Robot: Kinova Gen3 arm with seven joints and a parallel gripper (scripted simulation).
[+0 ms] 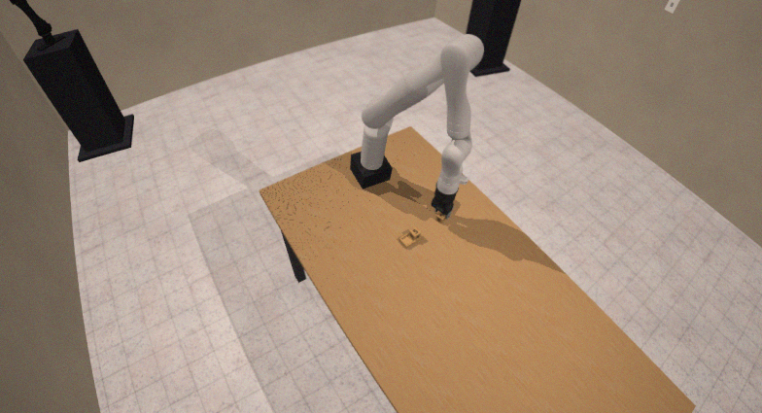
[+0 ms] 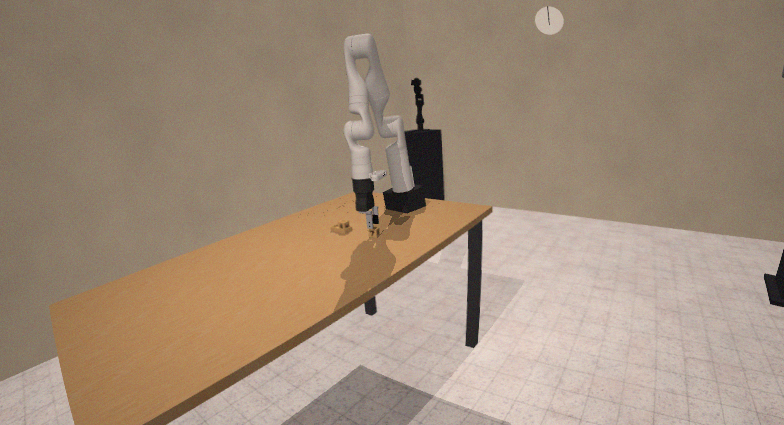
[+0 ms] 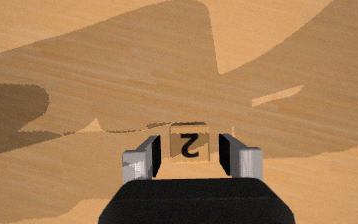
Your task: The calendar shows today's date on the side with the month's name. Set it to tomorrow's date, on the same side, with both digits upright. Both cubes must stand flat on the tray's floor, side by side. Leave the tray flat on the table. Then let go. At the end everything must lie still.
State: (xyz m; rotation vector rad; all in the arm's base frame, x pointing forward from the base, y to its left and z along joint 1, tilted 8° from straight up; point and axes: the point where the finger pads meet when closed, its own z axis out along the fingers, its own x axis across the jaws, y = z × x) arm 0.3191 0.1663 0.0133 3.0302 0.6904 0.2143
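Right now my hand is 4 cm above the wooden date cube. From my hand the other things lie so: wooden tray (15 cm to the right, 5 cm below, 4 cm ahead).
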